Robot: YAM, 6 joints.
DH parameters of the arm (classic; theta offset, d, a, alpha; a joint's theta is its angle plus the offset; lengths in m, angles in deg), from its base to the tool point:
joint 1: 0 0.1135 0.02 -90
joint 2: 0 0 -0.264 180
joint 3: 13.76 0 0.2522 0
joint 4: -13.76 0 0.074 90
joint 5: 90 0 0 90
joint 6: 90 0.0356 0 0
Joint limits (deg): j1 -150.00..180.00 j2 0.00..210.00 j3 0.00..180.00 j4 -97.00..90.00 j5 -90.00..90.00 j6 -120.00..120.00
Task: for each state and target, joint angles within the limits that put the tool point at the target. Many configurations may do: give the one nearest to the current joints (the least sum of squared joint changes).
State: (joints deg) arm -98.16 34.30 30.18 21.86 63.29 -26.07
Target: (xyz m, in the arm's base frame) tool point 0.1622 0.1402 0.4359
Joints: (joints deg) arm -148.43 0.00 62.31 47.74 75.97 -26.07
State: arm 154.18 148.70 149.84 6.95 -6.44 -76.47
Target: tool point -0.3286 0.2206 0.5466
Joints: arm 145.48 105.58 130.15 -12.75 -7.14 -76.47
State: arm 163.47 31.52 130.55 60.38 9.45 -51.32
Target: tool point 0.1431 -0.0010 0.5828
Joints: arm 175.96 32.44 84.01 63.12 14.79 -51.32
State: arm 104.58 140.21 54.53 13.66 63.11 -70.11
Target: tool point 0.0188 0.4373 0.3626
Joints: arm 91.66 106.41 89.64 22.55 62.21 -70.11
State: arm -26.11 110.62 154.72 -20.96 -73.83 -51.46
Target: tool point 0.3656 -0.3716 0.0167
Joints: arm -49.18 158.64 118.31 -29.95 -71.68 -51.46
